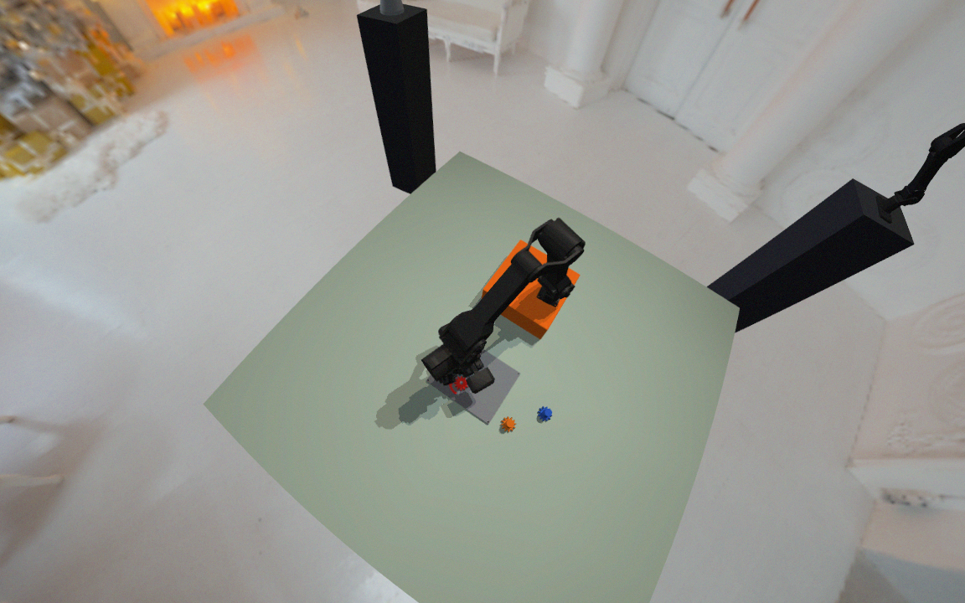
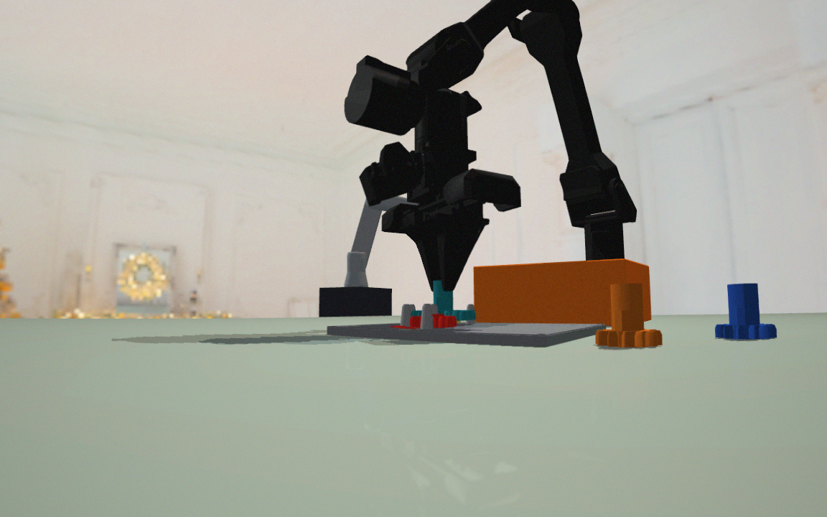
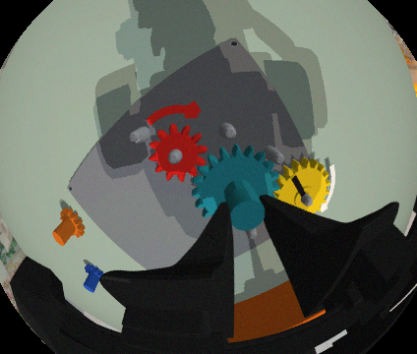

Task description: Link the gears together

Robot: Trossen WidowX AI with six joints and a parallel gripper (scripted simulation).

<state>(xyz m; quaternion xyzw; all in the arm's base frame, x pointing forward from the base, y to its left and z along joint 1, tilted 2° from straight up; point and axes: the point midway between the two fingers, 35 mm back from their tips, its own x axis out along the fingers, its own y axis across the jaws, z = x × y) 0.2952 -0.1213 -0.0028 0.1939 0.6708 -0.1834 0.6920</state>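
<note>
Right now my gripper tip is 10 mm above the teal gear. Round my gripper tip: grey board (40 mm to the left, 40 mm below, 10 mm ahead); then red gear (50 mm ahead, 30 mm below, 20 mm to the left); then yellow gear (50 mm behind, 40 mm to the right, 30 mm below).
</note>
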